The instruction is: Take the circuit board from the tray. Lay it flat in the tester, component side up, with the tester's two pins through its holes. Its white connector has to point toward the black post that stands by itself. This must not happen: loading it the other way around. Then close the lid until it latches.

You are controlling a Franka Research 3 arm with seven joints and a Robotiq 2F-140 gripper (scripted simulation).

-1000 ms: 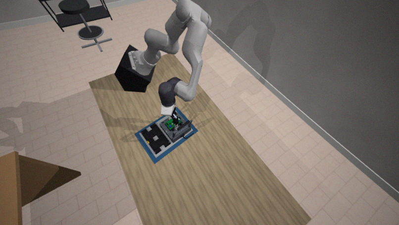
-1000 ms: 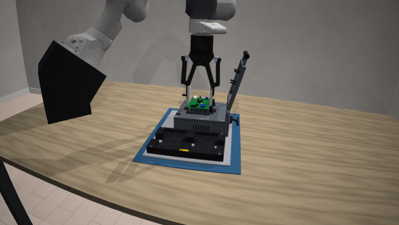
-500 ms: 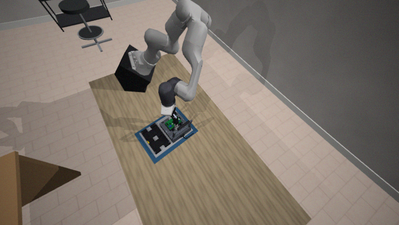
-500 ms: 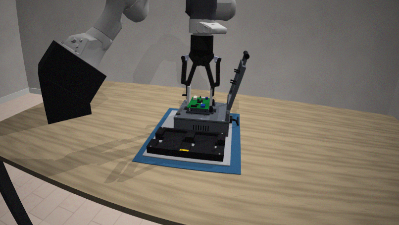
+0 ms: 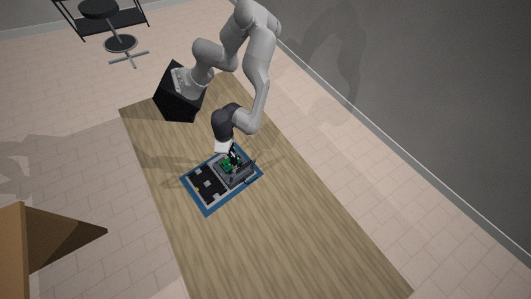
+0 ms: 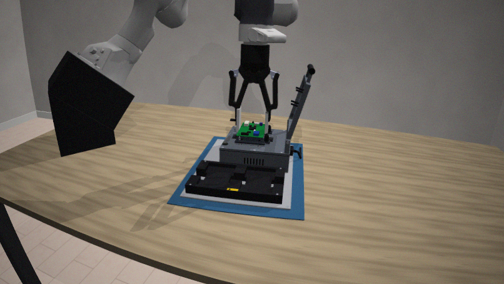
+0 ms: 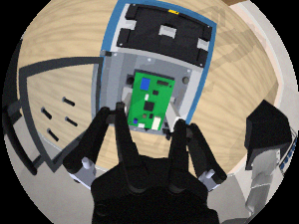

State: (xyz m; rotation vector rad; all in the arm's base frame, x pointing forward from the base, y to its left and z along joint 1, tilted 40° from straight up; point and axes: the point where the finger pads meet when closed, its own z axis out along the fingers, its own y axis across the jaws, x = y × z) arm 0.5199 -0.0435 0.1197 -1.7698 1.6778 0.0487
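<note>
Now: hand 2 cm above the green circuit board. Round my hand: tester lid 12 cm ahead, 2 cm to the left, 8 cm above.
</note>
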